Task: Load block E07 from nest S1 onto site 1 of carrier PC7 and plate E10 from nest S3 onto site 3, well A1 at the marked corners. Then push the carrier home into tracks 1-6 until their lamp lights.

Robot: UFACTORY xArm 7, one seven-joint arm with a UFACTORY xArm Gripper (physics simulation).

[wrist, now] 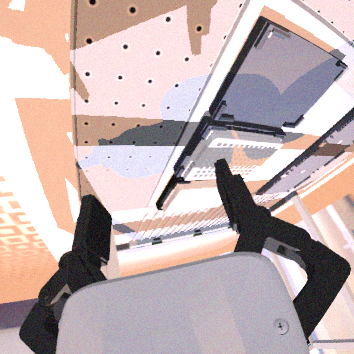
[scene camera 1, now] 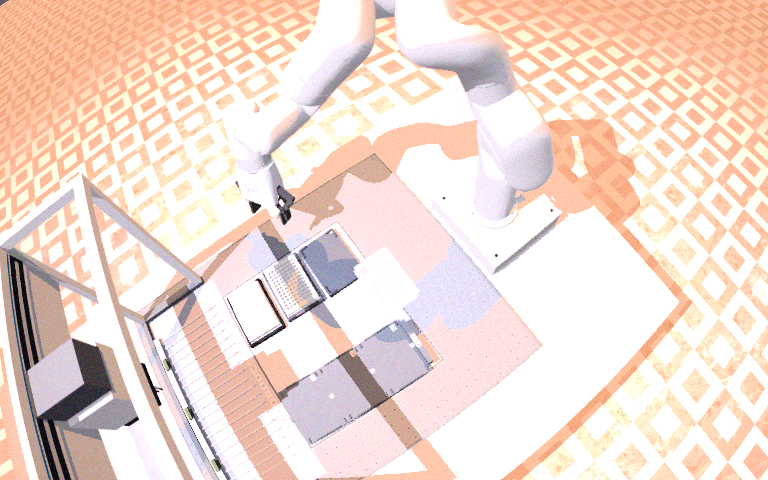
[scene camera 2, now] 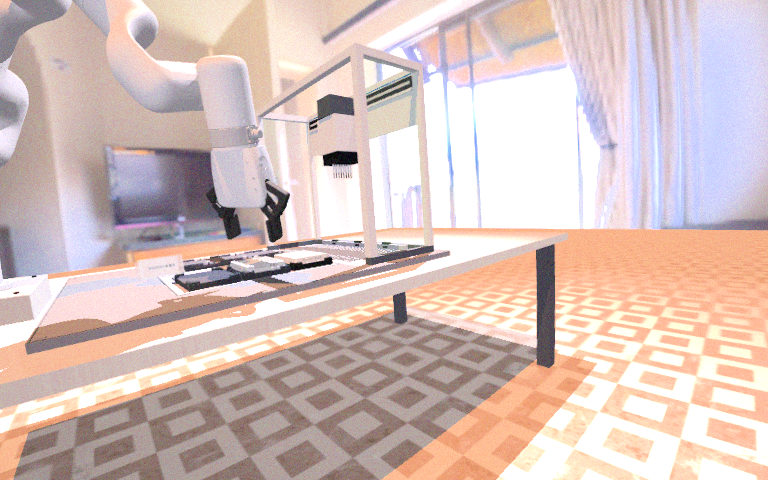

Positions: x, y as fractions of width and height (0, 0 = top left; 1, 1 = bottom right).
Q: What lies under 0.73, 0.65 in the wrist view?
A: My gripper.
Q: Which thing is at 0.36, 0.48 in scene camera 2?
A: My gripper.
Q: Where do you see a well plate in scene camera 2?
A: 0.21, 0.56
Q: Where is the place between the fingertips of my gripper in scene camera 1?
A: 0.35, 0.45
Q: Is my gripper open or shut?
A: Open.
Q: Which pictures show the grey carrier plate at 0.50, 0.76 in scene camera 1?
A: The wrist view, scene camera 1 and scene camera 2: all of them.
